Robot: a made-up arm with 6 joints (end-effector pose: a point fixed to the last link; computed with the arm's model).
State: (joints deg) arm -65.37 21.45 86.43 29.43 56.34 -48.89
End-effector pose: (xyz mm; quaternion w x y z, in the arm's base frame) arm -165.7 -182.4 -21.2 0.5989 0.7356 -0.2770 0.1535
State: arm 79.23 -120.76 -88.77 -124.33 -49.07 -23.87
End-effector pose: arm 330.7 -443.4 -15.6 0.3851 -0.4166 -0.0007 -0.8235
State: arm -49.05 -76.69 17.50 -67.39 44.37 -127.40
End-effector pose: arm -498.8 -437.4 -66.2 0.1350 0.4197 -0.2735 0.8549
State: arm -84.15 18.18 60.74 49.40 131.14 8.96
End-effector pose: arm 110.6 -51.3 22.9 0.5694 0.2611 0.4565 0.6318
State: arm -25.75 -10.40 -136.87 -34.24 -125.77 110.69
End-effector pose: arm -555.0 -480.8 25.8 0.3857 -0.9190 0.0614 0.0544
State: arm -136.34 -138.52 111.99 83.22 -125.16 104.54
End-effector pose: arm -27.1 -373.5 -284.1 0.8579 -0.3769 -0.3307 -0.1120
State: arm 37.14 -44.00 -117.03 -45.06 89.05 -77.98
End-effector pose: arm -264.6 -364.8 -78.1 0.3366 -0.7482 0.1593 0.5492
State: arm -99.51 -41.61 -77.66 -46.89 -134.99 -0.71
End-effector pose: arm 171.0 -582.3 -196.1 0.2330 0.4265 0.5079 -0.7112
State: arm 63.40 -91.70 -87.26 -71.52 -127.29 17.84
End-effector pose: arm 113.5 -595.0 -144.1 0.0499 0.6723 -0.1526 0.7227
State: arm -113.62 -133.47 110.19 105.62 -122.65 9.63
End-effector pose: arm -19.8 -352.1 -222.8 0.4353 -0.4051 -0.7925 0.1356
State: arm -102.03 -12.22 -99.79 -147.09 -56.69 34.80
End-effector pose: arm -277.3 -137.2 -394.2 0.6778 -0.6325 0.2299 0.2960
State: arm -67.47 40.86 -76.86 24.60 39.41 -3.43
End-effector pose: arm -4.3 112.9 12.1 0.6581 -0.0486 -0.0942 -0.7454
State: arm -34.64 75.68 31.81 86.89 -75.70 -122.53
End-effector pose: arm -7.8 62.2 165.9 0.0409 0.9020 0.1424 0.4056
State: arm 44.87 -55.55 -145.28 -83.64 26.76 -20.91
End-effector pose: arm -365.2 -502.5 218.5 0.0052 0.7794 -0.2539 -0.5728
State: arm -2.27 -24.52 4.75 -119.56 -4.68 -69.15
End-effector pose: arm -502.2 -404.6 232.7 0.2238 0.5784 -0.2140 0.7547
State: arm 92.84 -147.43 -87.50 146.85 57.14 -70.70
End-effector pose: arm 397.5 -387.6 -177.6 0.7956 0.3509 0.1719 -0.4629
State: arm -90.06 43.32 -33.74 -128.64 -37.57 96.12
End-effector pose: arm -281.1 19.8 -452.3 0.7559 -0.6298 0.0875 0.1558
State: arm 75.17 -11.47 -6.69 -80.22 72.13 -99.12
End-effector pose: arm -73.6 151.9 656.6 0.6214 0.5270 0.3139 0.4874
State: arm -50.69 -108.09 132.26 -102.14 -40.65 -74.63
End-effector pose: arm 80.0 -579.5 -27.4 0.0342 0.9807 0.1105 -0.1577
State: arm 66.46 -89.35 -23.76 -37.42 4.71 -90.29
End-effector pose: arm 5.8 -478.8 415.4 0.4173 0.8043 -0.1617 0.3910
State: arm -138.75 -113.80 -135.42 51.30 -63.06 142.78
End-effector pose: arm -97.8 -252.1 271.6 0.1698 0.1463 0.9582 0.1781
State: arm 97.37 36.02 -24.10 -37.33 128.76 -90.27
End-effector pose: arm -224.8 223.5 165.6 0.2519 -0.1403 0.9531 0.0920
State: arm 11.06 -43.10 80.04 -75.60 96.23 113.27
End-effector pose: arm -336.3 -333.8 585.6 0.0335 -0.7492 0.4286 0.5038
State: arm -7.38 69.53 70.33 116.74 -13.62 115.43
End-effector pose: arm -282.6 -73.9 101.3 0.1996 -0.9711 -0.1238 0.0428
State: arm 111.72 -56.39 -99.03 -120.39 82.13 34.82
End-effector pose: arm 113.3 -587.4 538.9 0.3748 0.6739 0.1495 -0.6189
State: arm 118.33 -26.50 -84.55 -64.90 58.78 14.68
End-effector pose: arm 84.1 -113.1 600.8 0.2731 0.3851 -0.4913 -0.7319
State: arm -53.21 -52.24 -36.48 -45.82 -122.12 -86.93
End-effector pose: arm -64.8 -550.7 -337.6 0.4228 -0.6358 0.4575 -0.4557
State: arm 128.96 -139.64 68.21 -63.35 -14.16 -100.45
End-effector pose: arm -100.1 -325.0 -366.0 0.2070 -0.4574 -0.3230 0.8022
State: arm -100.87 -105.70 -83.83 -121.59 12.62 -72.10
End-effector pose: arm -122.5 -647.2 -92.9 0.0401 -0.8598 0.3098 0.4039
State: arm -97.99 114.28 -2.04 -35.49 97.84 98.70
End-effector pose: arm -116.0 -129.0 338.4 0.4911 0.3470 0.5968 0.5313
